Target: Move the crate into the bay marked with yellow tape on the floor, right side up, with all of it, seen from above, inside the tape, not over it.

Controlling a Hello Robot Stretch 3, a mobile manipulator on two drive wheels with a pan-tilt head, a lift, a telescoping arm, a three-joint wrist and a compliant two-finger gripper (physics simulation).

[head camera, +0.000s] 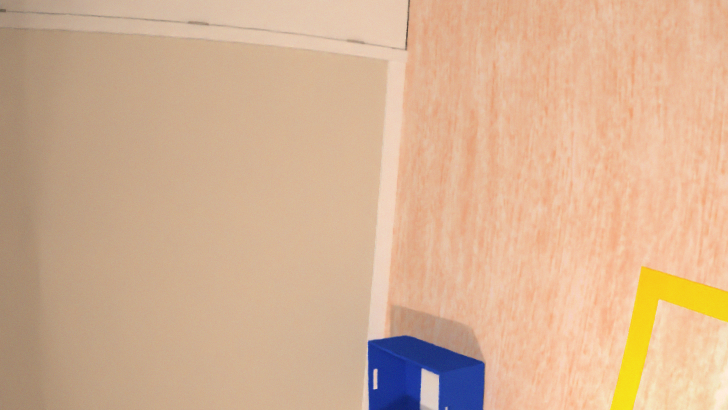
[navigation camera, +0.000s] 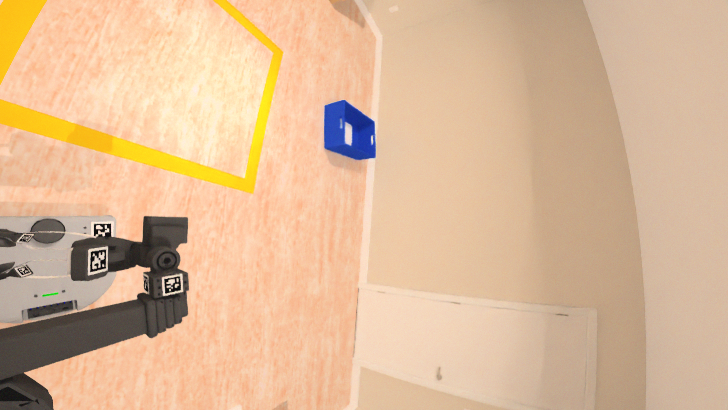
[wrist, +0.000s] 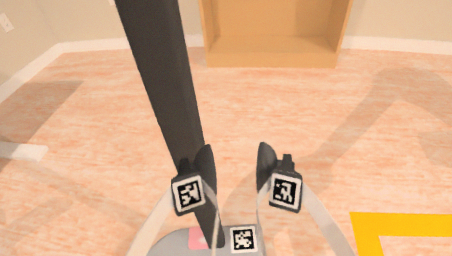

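Seen in the pictures: gripper, fingertip midpoint: (wrist: 235, 160); robot's base at its link origin: (navigation camera: 49, 229).
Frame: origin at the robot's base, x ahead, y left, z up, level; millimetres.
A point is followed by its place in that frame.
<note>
The blue crate (head camera: 461, 387) {x 706, y -1541, z 122 mm} (navigation camera: 333, 134) {x 732, y -1541, z 110 mm} stands on the floor close to the wall, with its open top up. Its lower part is cut off in the head camera view. It is outside the bay, apart from the yellow tape (head camera: 636, 346) {x 415, y -857, z 1 mm} (navigation camera: 262, 122) {x 651, y -902, z 1 mm} (wrist: 400, 224) {x 515, y 167, z 1 mm}. The tape shows in part in each view. My gripper (navigation camera: 10, 253) (wrist: 235, 160) {x -12, y 72, z 558 mm} is open, with nothing between its fingers. It is folded back over my base, well away from the crate, on the other side of the tape's near corner in the navigation camera view.
The wall (head camera: 203, 203) {x -15, y -2276, z 953 mm} (navigation camera: 448, 178) {x 390, y -2344, z 933 mm} rises right behind the crate. A white door (navigation camera: 473, 336) {x -1044, y -2081, z 1194 mm} is farther along it. In the wrist view, a wooden shelf unit (wrist: 270, 60) {x 268, y 1171, z 49 mm} stands at the back, my dark arm (wrist: 167, 100) {x -68, y 116, z 593 mm} crosses the left half, and a white bar (wrist: 22, 151) lies low at the left.
</note>
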